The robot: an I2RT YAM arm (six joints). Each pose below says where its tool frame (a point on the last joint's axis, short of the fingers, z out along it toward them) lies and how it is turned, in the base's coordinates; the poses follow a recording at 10 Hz.
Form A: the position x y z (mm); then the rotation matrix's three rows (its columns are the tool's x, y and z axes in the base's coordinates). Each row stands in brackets.
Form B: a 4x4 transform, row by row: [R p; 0 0 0 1], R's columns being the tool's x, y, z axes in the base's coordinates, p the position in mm. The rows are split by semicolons. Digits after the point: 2 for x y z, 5 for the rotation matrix.
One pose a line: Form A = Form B
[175.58, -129.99, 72.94], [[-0.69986, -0.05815, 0.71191], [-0.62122, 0.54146, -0.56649], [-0.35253, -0.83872, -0.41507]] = -0.69986, -0.05815, 0.71191, 175.58; -0.62122, 0.54146, -0.56649, -129.99; -0.35253, -0.83872, -0.41507, 72.94; 0, 0, 0, 1
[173.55, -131.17, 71.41], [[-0.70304, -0.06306, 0.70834], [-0.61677, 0.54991, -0.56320], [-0.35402, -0.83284, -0.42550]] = -0.70304, -0.06306, 0.70834, 173.55; -0.61677, 0.54991, -0.56320, -131.17; -0.35402, -0.83284, -0.42550, 71.41; 0, 0, 0, 1
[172.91, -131.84, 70.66], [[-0.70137, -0.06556, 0.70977], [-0.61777, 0.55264, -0.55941], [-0.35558, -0.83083, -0.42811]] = -0.70137, -0.06556, 0.70977, 172.91; -0.61777, 0.55264, -0.55941, -131.84; -0.35558, -0.83083, -0.42811, 70.66; 0, 0, 0, 1
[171.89, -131.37, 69.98], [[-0.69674, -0.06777, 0.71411], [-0.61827, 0.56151, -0.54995], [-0.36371, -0.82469, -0.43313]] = -0.69674, -0.06777, 0.71411, 171.89; -0.61827, 0.56151, -0.54995, -131.37; -0.36371, -0.82469, -0.43313, 69.98; 0, 0, 0, 1
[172.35, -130.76, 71.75], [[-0.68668, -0.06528, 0.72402], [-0.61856, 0.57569, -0.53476], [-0.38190, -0.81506, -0.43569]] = -0.68668, -0.06528, 0.72402, 172.35; -0.61856, 0.57569, -0.53476, -130.76; -0.38190, -0.81506, -0.43569, 71.75; 0, 0, 0, 1
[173.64, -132.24, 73.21], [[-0.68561, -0.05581, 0.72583], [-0.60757, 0.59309, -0.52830], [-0.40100, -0.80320, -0.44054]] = -0.68561, -0.05581, 0.72583, 173.64; -0.60757, 0.59309, -0.52830, -132.24; -0.40100, -0.80320, -0.44054, 73.21; 0, 0, 0, 1
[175.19, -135.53, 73.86], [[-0.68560, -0.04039, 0.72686], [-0.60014, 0.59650, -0.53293], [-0.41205, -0.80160, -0.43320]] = -0.68560, -0.04039, 0.72686, 175.19; -0.60014, 0.59650, -0.53293, -135.53; -0.41205, -0.80160, -0.43320, 73.86; 0, 0, 0, 1
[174.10, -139.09, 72.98], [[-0.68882, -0.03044, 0.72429], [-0.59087, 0.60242, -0.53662], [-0.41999, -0.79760, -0.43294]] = -0.68882, -0.03044, 0.72429, 174.10; -0.59087, 0.60242, -0.53662, -139.09; -0.41999, -0.79760, -0.43294, 72.98; 0, 0, 0, 1
